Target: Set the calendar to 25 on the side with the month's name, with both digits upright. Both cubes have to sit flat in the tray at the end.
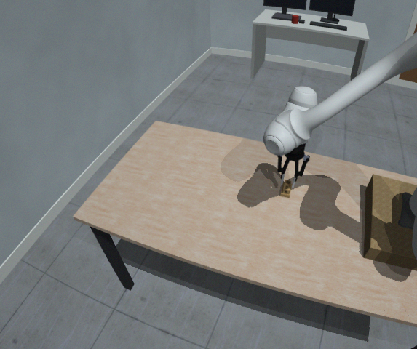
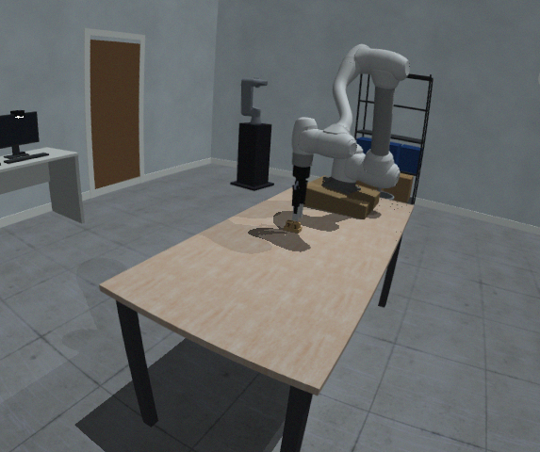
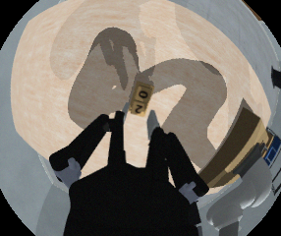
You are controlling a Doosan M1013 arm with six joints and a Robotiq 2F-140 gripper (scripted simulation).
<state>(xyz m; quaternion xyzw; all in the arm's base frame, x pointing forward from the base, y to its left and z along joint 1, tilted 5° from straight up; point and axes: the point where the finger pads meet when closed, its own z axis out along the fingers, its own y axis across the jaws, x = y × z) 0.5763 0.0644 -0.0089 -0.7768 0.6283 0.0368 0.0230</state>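
The wooden calendar tray lies 80 mm below my hand and 20 mm to the right of it.
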